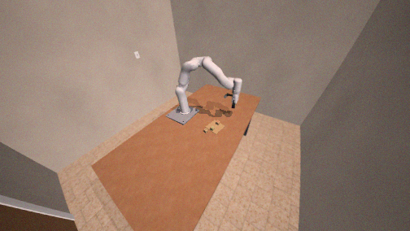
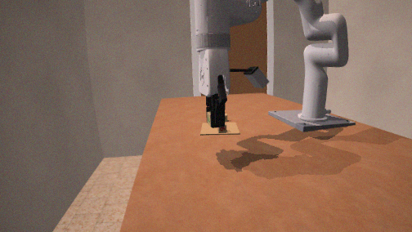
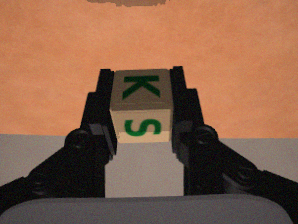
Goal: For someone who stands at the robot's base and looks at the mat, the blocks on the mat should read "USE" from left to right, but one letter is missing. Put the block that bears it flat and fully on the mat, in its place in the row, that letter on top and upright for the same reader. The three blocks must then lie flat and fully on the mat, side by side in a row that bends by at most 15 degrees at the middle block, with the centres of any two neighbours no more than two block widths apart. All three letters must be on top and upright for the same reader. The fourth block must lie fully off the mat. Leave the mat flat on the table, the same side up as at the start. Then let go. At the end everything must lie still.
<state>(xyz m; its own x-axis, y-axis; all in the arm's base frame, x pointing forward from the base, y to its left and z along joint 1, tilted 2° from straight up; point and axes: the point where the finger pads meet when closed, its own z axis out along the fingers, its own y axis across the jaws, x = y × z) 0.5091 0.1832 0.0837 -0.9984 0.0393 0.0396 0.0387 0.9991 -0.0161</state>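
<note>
Now: hand 100 mm past the mat, 260 mm to the left of it and 120 mm above it. Also, from my hand: block: 10 mm below.
</note>
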